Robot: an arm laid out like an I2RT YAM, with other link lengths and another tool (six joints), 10 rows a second.
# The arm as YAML. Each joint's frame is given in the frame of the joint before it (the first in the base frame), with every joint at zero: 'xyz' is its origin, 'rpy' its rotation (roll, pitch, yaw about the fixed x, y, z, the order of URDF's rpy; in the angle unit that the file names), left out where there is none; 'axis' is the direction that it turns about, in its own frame. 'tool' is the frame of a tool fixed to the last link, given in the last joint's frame.
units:
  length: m
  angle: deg
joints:
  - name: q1
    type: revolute
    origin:
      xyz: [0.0, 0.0, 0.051]
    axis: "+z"
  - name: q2
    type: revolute
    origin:
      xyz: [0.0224, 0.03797, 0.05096]
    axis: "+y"
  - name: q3
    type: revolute
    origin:
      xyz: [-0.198, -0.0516, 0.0]
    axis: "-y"
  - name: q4
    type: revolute
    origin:
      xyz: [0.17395, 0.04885, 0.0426]
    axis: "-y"
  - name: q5
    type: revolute
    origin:
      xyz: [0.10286, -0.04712, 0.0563]
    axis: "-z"
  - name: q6
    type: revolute
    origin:
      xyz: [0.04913, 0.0, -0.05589]
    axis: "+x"
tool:
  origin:
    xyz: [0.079, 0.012, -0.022]
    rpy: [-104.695, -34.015, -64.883]
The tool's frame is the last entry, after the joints.
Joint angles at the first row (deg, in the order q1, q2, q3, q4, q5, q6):
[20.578 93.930 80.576 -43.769 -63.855 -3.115]
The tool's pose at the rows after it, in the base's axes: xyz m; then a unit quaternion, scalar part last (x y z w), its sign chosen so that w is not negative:
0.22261 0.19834 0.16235 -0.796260 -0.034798 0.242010 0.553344
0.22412 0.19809 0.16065 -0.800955 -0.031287 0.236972 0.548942
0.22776 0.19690 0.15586 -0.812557 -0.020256 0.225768 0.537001
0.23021 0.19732 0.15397 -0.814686 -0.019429 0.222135 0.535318
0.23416 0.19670 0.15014 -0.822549 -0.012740 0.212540 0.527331
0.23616 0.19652 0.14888 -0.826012 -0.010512 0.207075 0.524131
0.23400 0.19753 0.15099 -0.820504 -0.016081 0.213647 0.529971
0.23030 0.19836 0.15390 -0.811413 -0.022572 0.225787 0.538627
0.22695 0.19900 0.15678 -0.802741 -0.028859 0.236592 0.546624
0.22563 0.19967 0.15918 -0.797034 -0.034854 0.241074 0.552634
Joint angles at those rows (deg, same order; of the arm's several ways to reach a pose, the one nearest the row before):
[20.556 93.931 80.577 -43.771 -63.462 -3.116]
[20.578 93.929 80.573 -43.680 -62.435 -3.115]
[20.578 93.995 80.577 -43.682 -59.811 -3.093]
[20.578 94.389 80.576 -43.070 -59.331 -3.093]
[20.556 94.674 80.578 -42.613 -57.495 -3.094]
[20.556 94.739 80.577 -42.284 -56.664 -3.071]
[20.621 94.739 80.576 -42.327 -57.976 -3.072]
[20.622 94.783 80.576 -42.675 -60.074 -3.070]
[20.622 94.804 80.575 -42.981 -62.019 -3.093]
[20.622 94.804 80.573 -42.805 -63.287 -3.092]

